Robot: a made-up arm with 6 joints.
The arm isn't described. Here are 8 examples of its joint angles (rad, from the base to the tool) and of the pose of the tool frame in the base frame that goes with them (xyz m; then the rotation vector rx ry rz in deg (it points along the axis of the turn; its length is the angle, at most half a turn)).
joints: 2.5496 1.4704 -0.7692 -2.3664 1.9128 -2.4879
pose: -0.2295 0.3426 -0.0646 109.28 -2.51 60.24
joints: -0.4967 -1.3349 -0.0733 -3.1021 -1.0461 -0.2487
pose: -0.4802 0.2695 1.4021 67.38 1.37 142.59
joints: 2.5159 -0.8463 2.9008 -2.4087 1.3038 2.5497
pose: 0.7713 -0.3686 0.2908 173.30 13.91 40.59
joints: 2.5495 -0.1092 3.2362 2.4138 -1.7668 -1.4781
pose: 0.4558 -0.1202 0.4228 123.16 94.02 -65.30
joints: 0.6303 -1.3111 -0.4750 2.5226 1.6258 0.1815
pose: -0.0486 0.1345 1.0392 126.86 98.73 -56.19
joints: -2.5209 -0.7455 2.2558 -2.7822 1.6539 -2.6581
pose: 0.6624 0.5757 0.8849 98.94 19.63 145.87
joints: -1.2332 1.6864 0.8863 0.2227 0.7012 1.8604
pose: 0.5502 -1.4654 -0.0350 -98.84 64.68 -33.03
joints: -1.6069 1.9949 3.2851 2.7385 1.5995 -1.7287
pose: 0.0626 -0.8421 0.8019 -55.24 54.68 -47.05
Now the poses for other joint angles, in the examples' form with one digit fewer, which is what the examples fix.
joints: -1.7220 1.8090 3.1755 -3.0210 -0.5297 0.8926
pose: -0.067 -0.532 1.186 5.6 -78.2 30.3
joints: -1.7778 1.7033 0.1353 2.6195 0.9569 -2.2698
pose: -0.061 -0.760 -0.500 102.9 65.6 -12.1
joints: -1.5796 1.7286 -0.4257 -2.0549 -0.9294 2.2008
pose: 0.164 -0.508 -0.554 91.4 34.0 -37.1
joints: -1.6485 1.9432 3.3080 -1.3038 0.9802 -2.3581
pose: -0.233 -0.550 1.031 34.8 -77.5 126.9
